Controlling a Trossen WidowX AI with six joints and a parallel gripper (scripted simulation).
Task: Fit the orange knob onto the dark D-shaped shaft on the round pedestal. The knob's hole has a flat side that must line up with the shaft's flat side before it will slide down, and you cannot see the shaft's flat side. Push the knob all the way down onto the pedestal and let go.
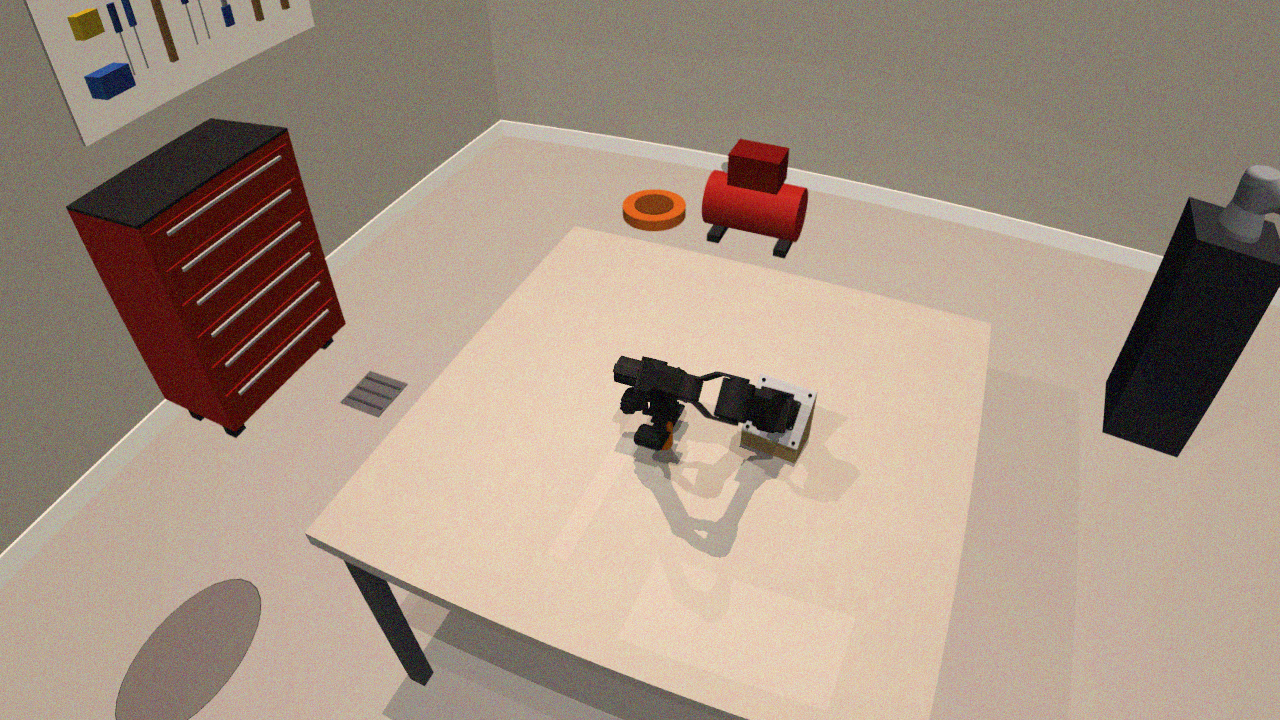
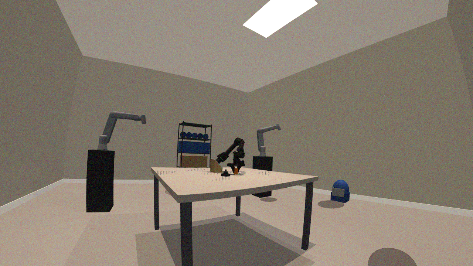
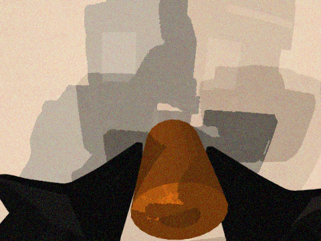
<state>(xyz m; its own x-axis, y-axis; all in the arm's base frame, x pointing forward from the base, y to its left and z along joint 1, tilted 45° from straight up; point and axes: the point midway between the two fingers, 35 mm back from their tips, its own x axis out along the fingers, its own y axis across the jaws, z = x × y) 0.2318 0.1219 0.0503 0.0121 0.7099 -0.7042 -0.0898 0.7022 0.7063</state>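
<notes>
The round pedestal lies 8 cm ahead of my gripper tip, 15 cm to the right of it and 2 cm above it. The rest, counted from my gripper tip: orange knob 2 cm above.
</notes>
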